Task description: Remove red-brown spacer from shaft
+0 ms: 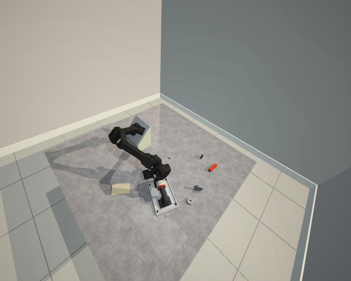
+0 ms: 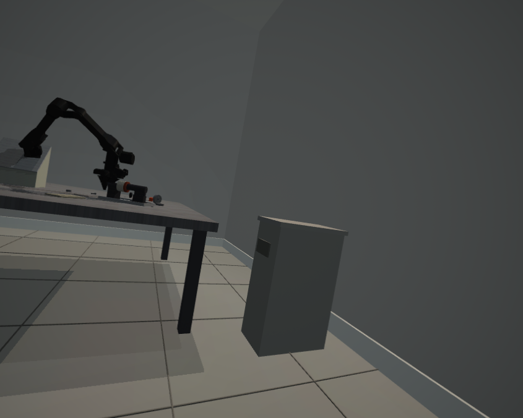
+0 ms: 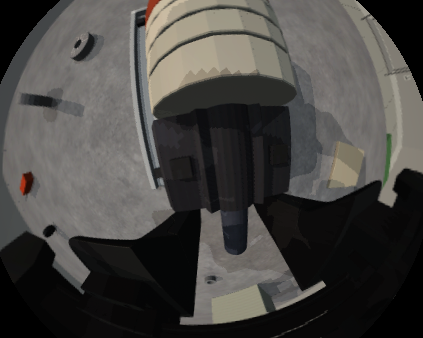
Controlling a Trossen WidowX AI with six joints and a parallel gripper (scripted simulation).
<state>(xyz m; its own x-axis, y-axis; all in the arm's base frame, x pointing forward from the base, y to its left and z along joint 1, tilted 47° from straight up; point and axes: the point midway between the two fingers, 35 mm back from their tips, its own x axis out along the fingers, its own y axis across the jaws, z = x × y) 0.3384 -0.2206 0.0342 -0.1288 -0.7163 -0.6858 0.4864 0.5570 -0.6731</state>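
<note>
My gripper tip is 60 mm short of the dark shaft, 30 mm to the left of it and 30 mm below it. From my gripper tip the other things lie so: black piece: 150 mm ahead, 420 mm to the left, 30 mm below; then beige card: 150 mm behind, 210 mm to the right, 40 mm below; then red-brown spacer: 90 mm ahead, 50 mm to the right, 30 mm above.
</note>
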